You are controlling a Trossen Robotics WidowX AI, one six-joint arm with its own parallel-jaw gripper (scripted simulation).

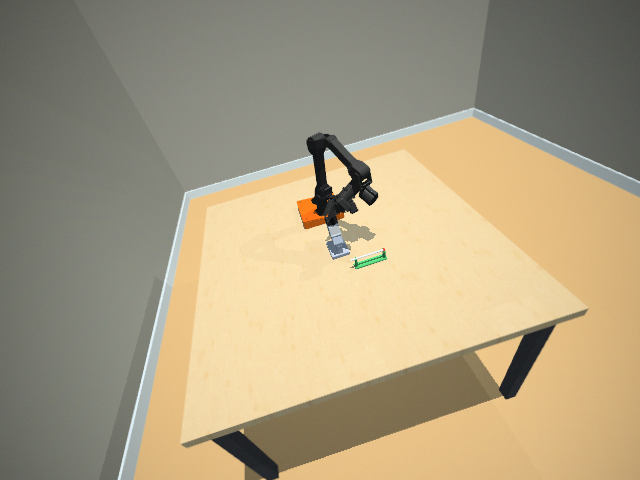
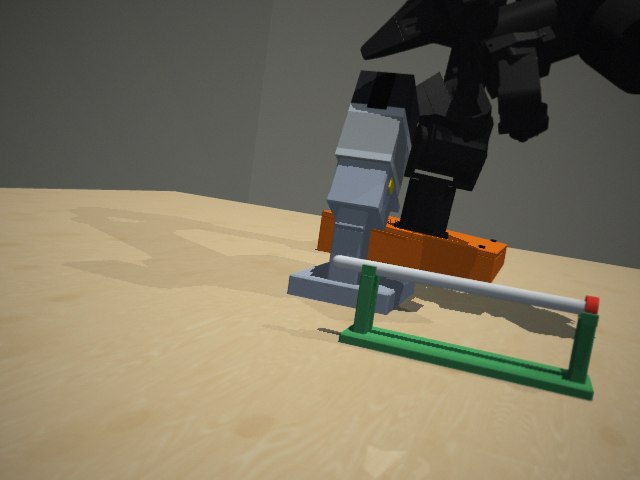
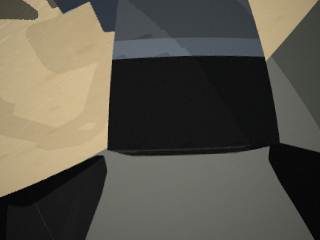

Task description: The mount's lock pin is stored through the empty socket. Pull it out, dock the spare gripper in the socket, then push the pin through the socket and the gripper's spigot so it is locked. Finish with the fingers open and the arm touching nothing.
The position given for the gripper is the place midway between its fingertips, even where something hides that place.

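Note:
Open and holding nothing, the gripper (image 2: 369, 88) is visible in image 2, and image 3 shows the gripper (image 3: 188, 158) too. A spare gripper (image 3: 181, 85) is part of the scene, as is a lock pin (image 2: 591, 304); in image 3 the lock pin is out of frame.

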